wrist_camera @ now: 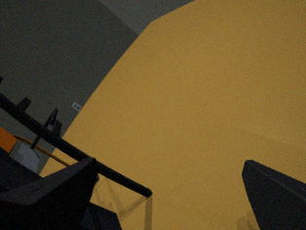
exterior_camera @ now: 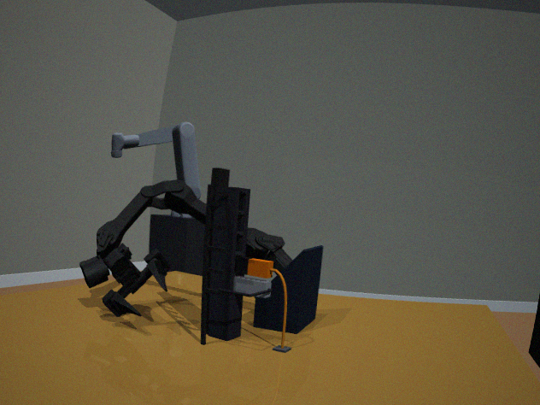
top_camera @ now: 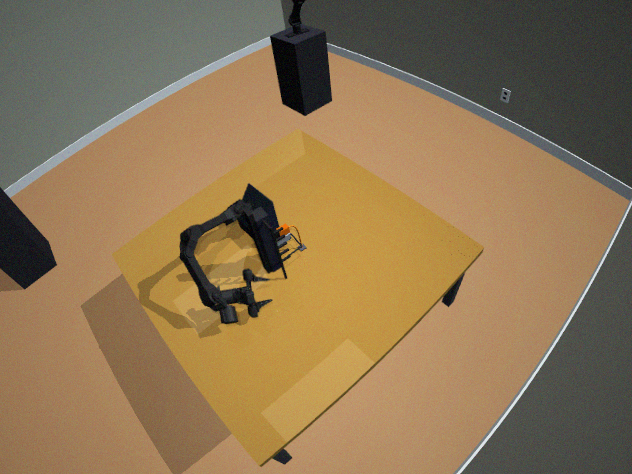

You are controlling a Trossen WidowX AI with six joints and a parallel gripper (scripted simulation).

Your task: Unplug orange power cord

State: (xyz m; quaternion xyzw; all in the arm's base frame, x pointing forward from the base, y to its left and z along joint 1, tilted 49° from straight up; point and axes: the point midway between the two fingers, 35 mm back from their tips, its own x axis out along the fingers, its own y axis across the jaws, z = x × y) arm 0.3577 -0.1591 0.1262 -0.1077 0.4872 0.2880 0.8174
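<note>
Right now my gripper tip is 170 mm to the right of the orange plug, 130 mm past it and 100 mm below it.
</note>
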